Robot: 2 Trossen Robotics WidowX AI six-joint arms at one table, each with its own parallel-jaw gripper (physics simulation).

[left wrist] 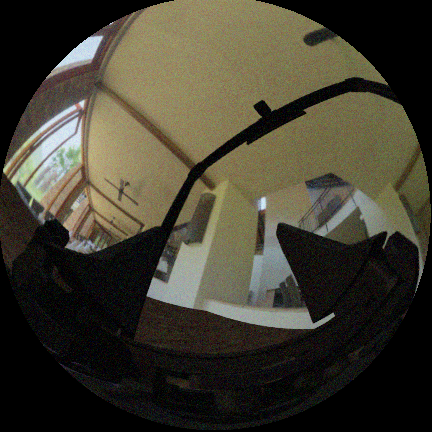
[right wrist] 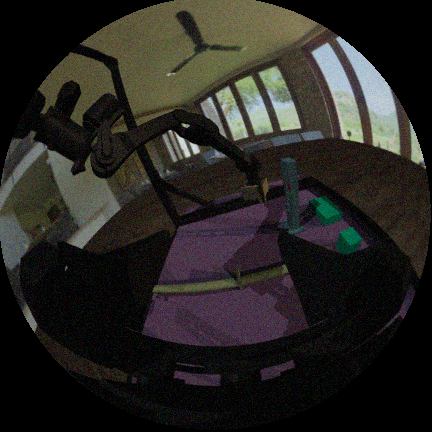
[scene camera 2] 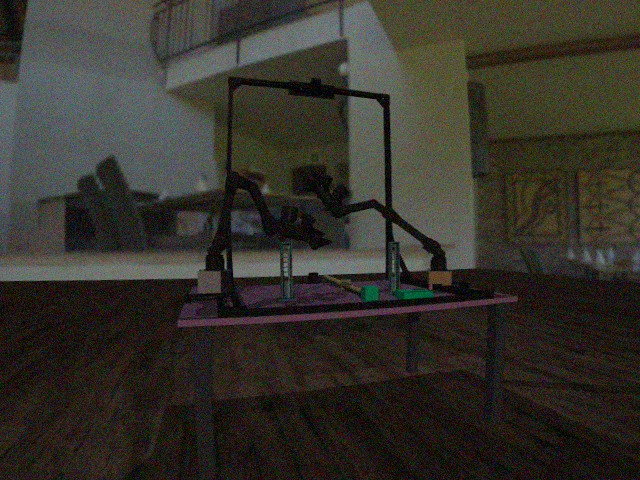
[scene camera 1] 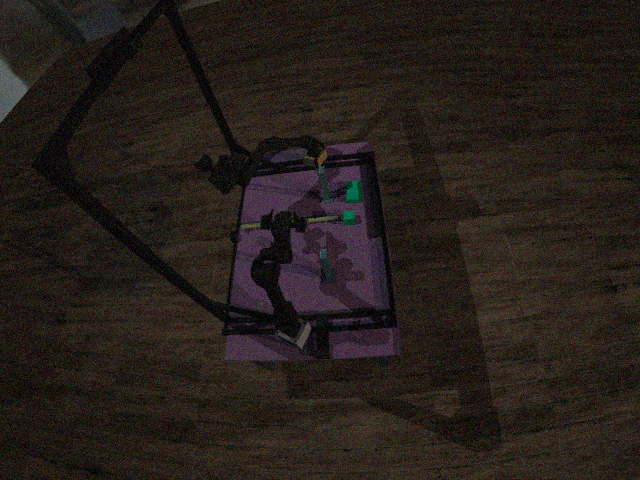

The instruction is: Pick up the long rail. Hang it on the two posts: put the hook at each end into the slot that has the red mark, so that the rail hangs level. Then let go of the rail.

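Frame: origin at the left arm's base, x ahead, y left, z up, level; millimetres.
Seen in the pictures: left gripper, fingertip midpoint: (left wrist: 220,230) (scene camera 2: 306,171) (scene camera 1: 201,171); right gripper, fingertip midpoint: (right wrist: 225,236) (scene camera 2: 328,238) (scene camera 1: 283,210); left arm's base at its link origin: (right wrist: 253,181) (scene camera 2: 439,270) (scene camera 1: 314,152); right arm's base at its link origin: (scene camera 2: 214,270) (scene camera 1: 291,328).
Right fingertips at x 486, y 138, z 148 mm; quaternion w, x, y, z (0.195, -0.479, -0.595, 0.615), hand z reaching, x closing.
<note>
Offsets run from my right fingertips to a thing's top centre.
The long yellowish rail @[dz -183, dx -61, dy -63 mm] (scene camera 1: 321,219) (scene camera 2: 338,281) (right wrist: 200,286) lies low over the purple table, between the two posts' positions. The teal slotted posts stand upright: one @[dz -15, dx -282, dy +37 mm] (scene camera 1: 324,183) (scene camera 2: 394,266) (right wrist: 290,195) at the top in scene camera 1, the other @[dz -15, dx +112, dy +251 mm] (scene camera 1: 326,268) (scene camera 2: 286,271) lower there. Small red marks show on them; the exact slots are too small to tell. My right gripper (scene camera 1: 282,214) (scene camera 2: 320,242) (right wrist: 225,236) is open and empty, above the rail's middle part. My left gripper (scene camera 1: 211,175) (scene camera 2: 326,187) (left wrist: 220,230) is open and empty, raised high, away from the rail. The rail's end hooks are unclear.
A green cube @[dz -179, dx -193, dy +206 mm] (scene camera 1: 349,217) (scene camera 2: 369,292) (right wrist: 348,241) stands by one rail end. A flatter green block @[dz -199, dx -358, dy +159 mm] (scene camera 1: 353,191) (scene camera 2: 413,293) (right wrist: 327,210) lies near the upper post in scene camera 1. A black overhead frame (scene camera 2: 258,82) rises over the table.
</note>
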